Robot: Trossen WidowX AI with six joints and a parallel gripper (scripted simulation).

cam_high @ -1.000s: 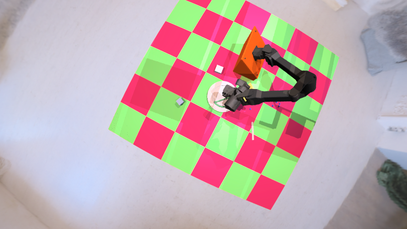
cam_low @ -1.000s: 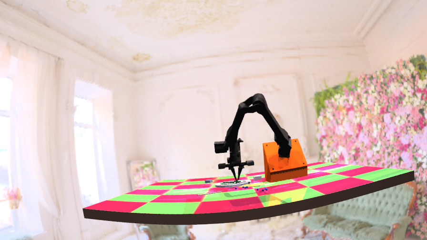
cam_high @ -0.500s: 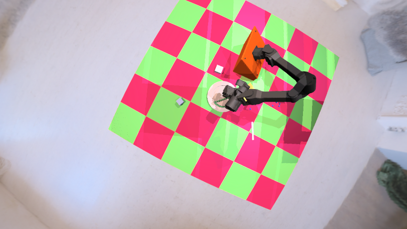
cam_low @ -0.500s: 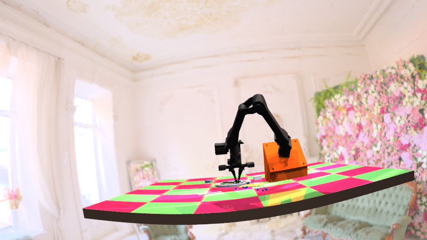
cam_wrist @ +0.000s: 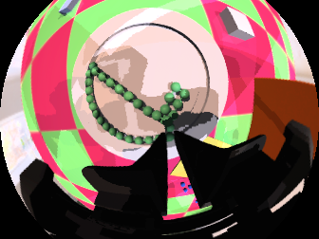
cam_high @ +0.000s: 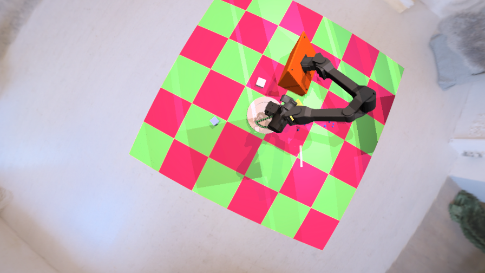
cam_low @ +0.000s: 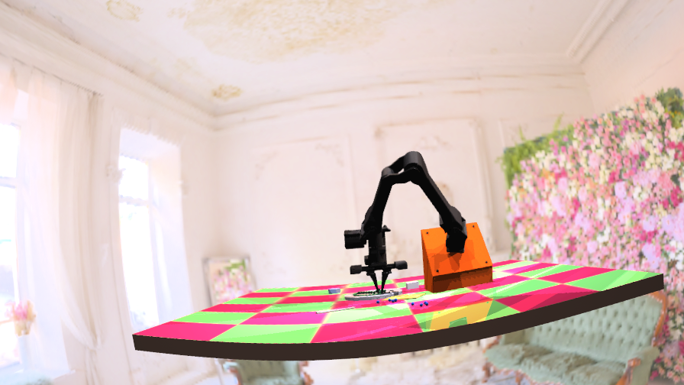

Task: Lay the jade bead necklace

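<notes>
The round bead board lies 30 mm ahead of my gripper tip, 50 mm to the right of it and 10 mm below it. Also, from my gripper tip: white cube: 110 mm behind, 170 mm to the right, 10 mm below; then thin white stick: 110 mm ahead, 230 mm to the left, 20 mm below; then yellow patch: 80 mm behind, 70 mm to the left, 20 mm below.
</notes>
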